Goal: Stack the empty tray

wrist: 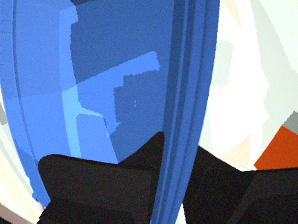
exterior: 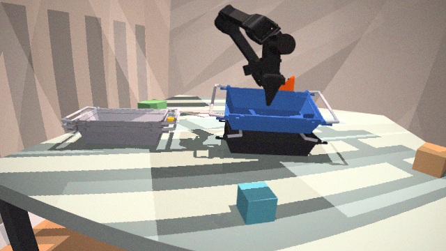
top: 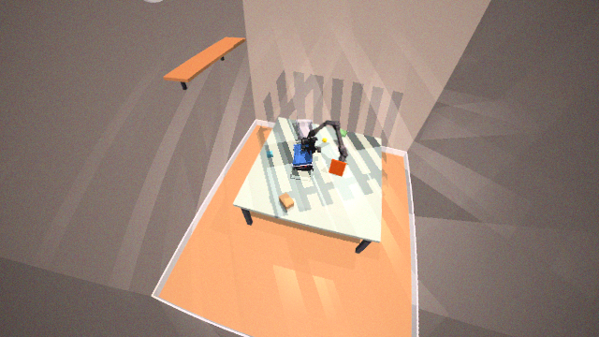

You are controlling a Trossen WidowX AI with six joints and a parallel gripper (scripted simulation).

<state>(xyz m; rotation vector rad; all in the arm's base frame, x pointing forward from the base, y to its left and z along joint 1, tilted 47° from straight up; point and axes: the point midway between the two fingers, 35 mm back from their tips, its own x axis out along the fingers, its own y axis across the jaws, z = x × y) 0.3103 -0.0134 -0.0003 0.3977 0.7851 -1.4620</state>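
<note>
The blue tray lies 80 mm ahead of my gripper tip, 20 mm to the left of it and 10 mm above it. Round my gripper tip: orange block: 80 mm ahead, 510 mm to the left, 90 mm below; green block: 260 mm behind, 560 mm to the right, 100 mm below; cyan cube: 420 mm ahead, 30 mm to the left, 90 mm below.
</note>
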